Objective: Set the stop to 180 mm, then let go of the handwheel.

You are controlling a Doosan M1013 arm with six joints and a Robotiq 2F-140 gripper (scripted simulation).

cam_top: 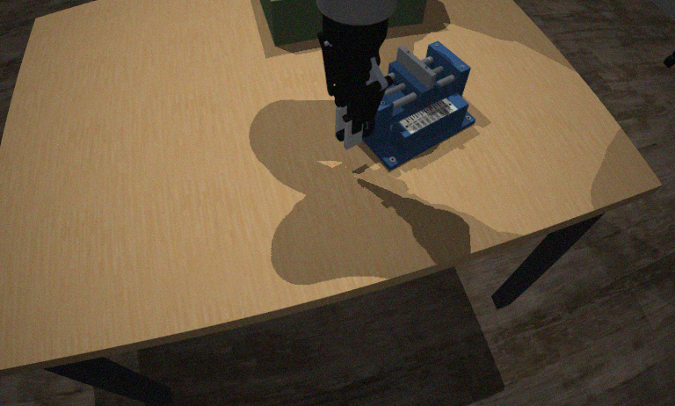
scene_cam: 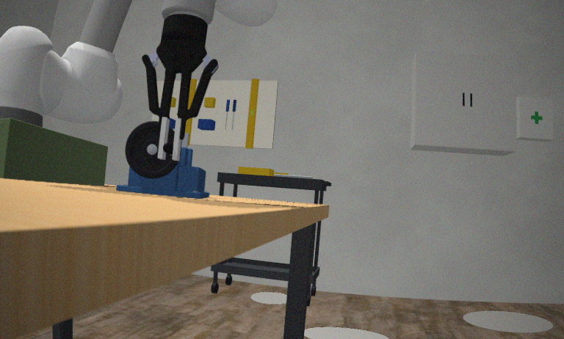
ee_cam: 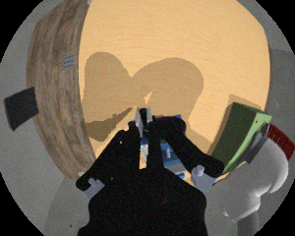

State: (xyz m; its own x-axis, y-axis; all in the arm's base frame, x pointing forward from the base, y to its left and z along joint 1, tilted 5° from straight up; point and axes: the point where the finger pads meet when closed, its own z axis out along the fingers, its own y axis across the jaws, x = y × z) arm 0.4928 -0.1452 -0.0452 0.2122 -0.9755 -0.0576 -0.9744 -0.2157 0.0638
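The handwheel lies 20 mm to the left of my hand, 20 mm below it and 10 mm behind it. Also, from my hand: stop plate: 150 mm to the left, 60 mm behind.
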